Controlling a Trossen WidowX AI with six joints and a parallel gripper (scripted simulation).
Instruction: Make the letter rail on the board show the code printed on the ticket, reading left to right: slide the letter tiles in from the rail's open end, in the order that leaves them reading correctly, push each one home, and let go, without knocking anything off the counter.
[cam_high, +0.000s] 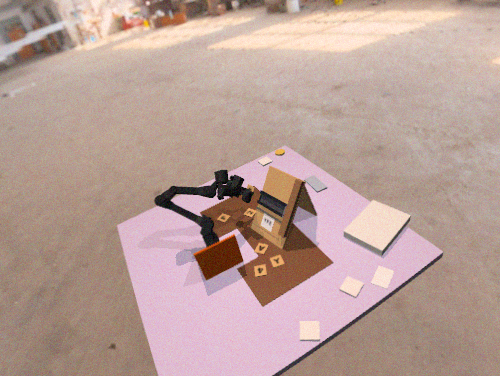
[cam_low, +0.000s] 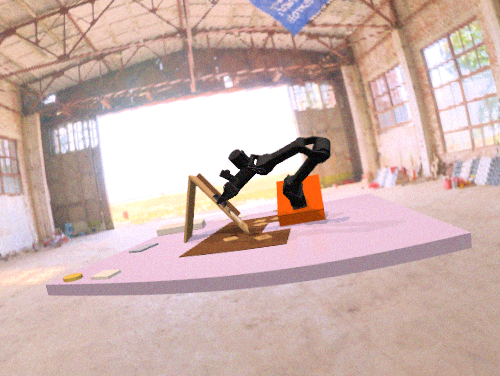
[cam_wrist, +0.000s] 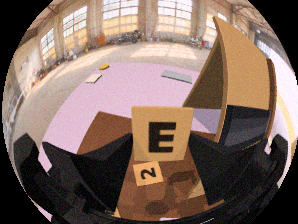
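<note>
My gripper tip is now 2 cm past the white ticket, 19 cm to the left of it and 8 cm above it. The rest, counted from my gripper tip: cream slab 41 cm ahead, 53 cm to the right, 14 cm below; then brown mat 11 cm behind, 17 cm to the right, 15 cm below; then grey plate 41 cm ahead, 4 cm to the right, 15 cm below.
</note>
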